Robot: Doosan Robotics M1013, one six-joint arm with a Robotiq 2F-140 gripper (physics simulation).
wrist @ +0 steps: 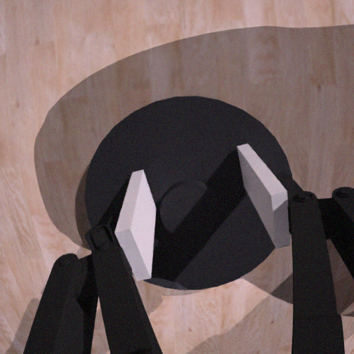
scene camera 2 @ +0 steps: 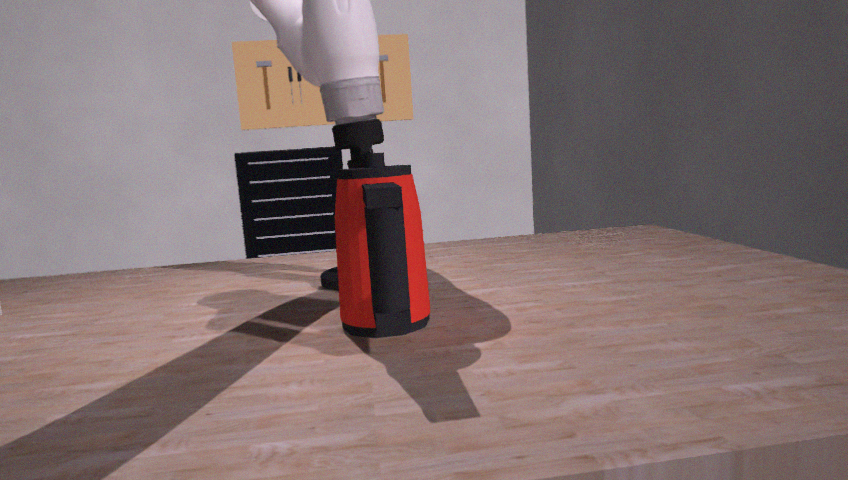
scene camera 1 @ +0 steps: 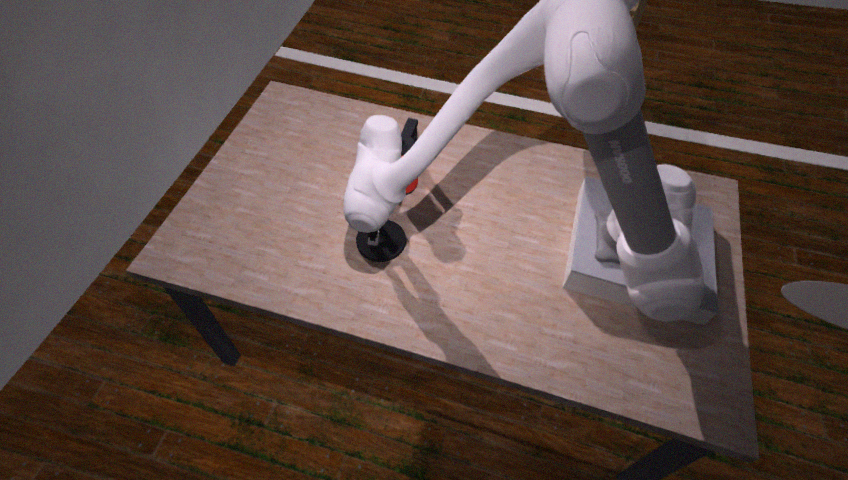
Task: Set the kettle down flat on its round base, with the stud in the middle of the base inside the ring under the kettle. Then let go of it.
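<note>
The red kettle point(scene camera 1: 411, 185) point(scene camera 2: 352, 255) with its black handle stands upright on the table, apart from its base. The ring under it is hidden. The round black base point(scene camera 1: 393, 249) point(scene camera 2: 329, 278) point(wrist: 185, 125) lies flat on the table, partly hidden behind the kettle in scene camera 2. Its stud point(wrist: 182, 206) shows in the middle of the base in the wrist view. My gripper point(wrist: 194, 178) is part-way open and empty, pointing down low over the base, with one light pad on each side of the stud and a gap to it on both sides. Its fingertips are hidden behind the kettle in scene camera 2.
The wooden table point(scene camera 1: 285, 285) point(scene camera 2: 595, 368) carries the arm's pale mounting block point(scene camera 1: 595, 282) at the right in scene camera 1. The arm point(scene camera 1: 464, 101) reaches over the table. A black drawer cabinet point(scene camera 2: 288, 205) and a tool board point(scene camera 2: 249, 113) are at the back wall.
</note>
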